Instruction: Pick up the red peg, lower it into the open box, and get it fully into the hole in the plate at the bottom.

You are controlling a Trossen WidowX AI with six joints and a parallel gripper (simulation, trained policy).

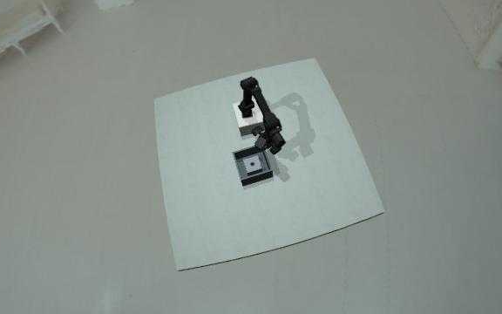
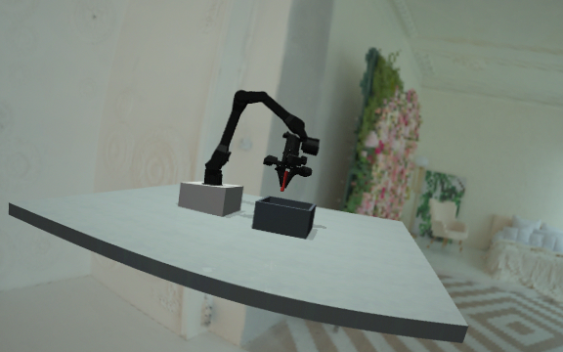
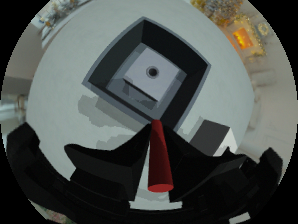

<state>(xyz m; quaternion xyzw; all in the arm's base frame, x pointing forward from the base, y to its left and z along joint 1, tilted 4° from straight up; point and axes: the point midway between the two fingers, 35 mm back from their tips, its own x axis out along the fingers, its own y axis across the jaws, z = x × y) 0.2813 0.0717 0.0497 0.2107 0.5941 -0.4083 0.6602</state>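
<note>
The plate is 100 mm below my gripper tip, 70 mm to the right of it and 50 mm ahead of it. The rest, counted from my gripper tip: red peg 20 mm above, 10 mm to the left; then dark box 110 mm below, 70 mm to the right, 50 mm ahead.
</note>
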